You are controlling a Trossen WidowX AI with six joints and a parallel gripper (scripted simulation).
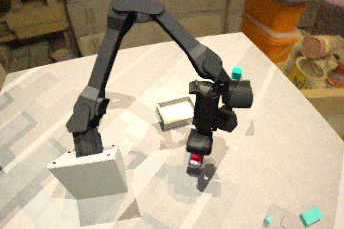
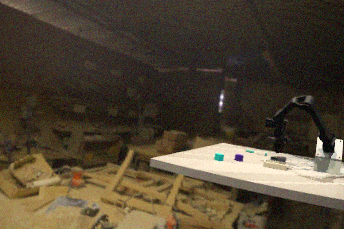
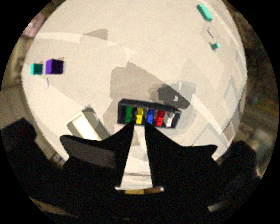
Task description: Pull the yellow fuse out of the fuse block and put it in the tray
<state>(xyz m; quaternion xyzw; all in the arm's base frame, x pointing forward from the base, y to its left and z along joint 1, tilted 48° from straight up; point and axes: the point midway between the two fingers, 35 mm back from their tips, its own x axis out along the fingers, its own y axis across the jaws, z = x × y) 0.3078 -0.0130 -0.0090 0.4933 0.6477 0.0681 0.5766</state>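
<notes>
Right now the yellow fuse is 4 cm below my gripper tip. From my gripper tip the other things lie so: blue fuse (4 cm below, 2 cm to the right, 1 cm behind); then red fuse (4 cm below, 3 cm to the right, 2 cm behind); then green fuse (4 cm below, 2 cm to the left, 1 cm ahead).
</notes>
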